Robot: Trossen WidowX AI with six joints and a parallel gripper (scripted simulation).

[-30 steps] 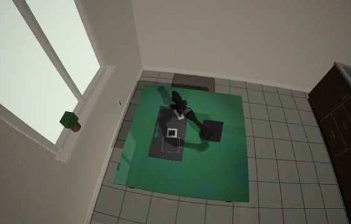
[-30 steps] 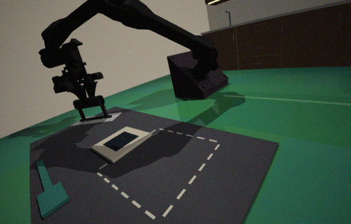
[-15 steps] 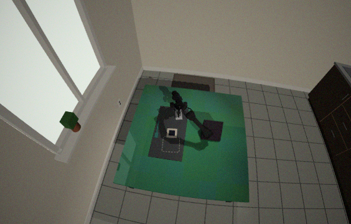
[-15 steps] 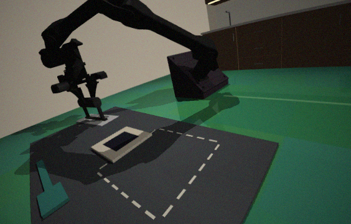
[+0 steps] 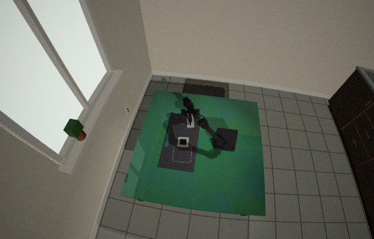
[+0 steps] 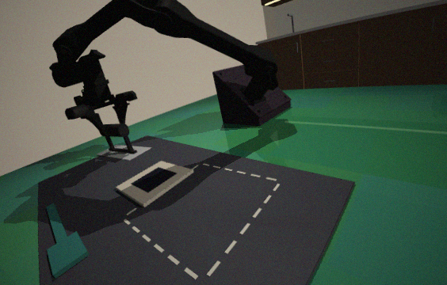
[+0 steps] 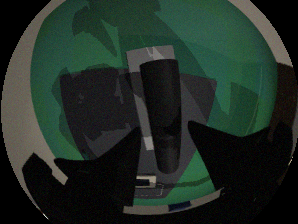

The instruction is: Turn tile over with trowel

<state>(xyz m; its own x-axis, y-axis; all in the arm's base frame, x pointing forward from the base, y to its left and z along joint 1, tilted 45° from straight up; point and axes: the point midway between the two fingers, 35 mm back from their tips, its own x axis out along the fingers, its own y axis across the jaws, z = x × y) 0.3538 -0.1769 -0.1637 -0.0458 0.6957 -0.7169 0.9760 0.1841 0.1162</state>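
Right now my gripper tip is 3 cm above the trowel and 2 cm to the right of it. Round my gripper tip: dark mat 26 cm to the left, 8 cm below, 5 cm ahead; teal piece 28 cm to the left, 18 cm ahead, 6 cm below; tile 28 cm to the left, 6 cm below, 2 cm ahead.
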